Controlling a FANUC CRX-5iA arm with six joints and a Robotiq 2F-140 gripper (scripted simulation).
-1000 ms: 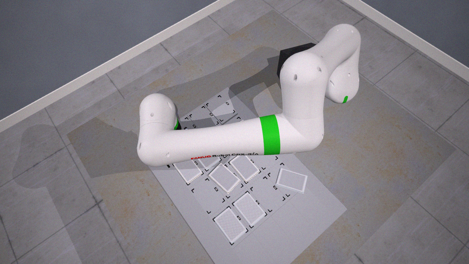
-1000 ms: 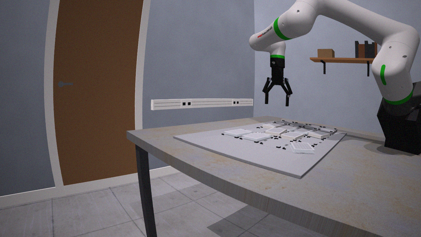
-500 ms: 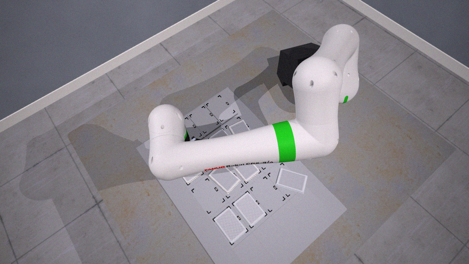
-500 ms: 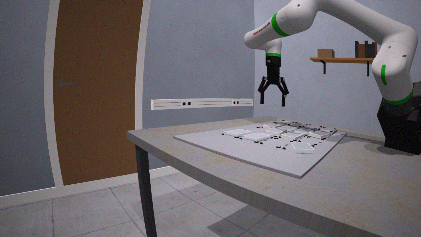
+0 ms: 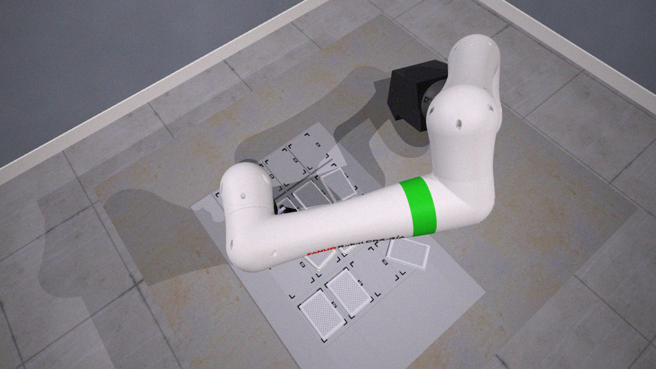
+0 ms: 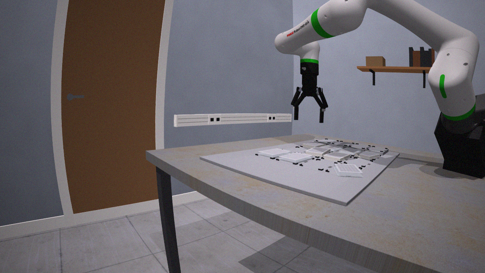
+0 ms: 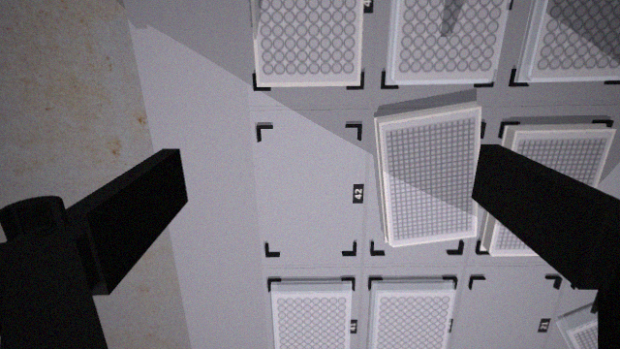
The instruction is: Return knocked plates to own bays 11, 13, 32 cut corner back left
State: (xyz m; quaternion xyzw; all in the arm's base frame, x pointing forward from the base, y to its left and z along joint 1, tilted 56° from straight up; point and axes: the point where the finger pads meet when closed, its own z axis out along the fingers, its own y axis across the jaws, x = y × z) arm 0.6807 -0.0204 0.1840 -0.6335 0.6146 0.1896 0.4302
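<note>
The plate is 290 mm behind my hand, 130 mm to the right of it and 130 mm below it.
</note>
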